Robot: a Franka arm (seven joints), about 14 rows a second.
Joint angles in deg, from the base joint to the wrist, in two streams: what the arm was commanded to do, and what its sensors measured. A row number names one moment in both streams.
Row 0, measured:
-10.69, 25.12, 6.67, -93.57, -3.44, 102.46, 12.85
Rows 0 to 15, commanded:
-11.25, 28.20, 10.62, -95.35, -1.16, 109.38, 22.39
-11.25, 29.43, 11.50, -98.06, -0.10, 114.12, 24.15
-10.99, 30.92, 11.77, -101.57, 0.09, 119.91, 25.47
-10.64, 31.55, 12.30, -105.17, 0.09, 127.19, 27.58
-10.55, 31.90, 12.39, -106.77, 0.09, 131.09, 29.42
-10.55, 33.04, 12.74, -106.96, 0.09, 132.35, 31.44
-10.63, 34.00, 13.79, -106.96, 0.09, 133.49, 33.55
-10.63, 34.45, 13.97, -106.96, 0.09, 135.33, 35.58
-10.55, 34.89, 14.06, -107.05, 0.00, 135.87, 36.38
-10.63, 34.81, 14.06, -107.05, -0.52, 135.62, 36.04
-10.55, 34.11, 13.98, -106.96, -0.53, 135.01, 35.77
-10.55, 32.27, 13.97, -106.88, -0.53, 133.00, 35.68
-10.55, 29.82, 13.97, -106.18, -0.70, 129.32, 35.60
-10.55, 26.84, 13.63, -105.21, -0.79, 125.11, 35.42
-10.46, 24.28, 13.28, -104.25, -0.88, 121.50, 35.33
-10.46, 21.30, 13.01, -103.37, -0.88, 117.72, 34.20
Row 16, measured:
-10.28, 28.63, 13.37, -103.51, -0.97, 124.80, 34.53
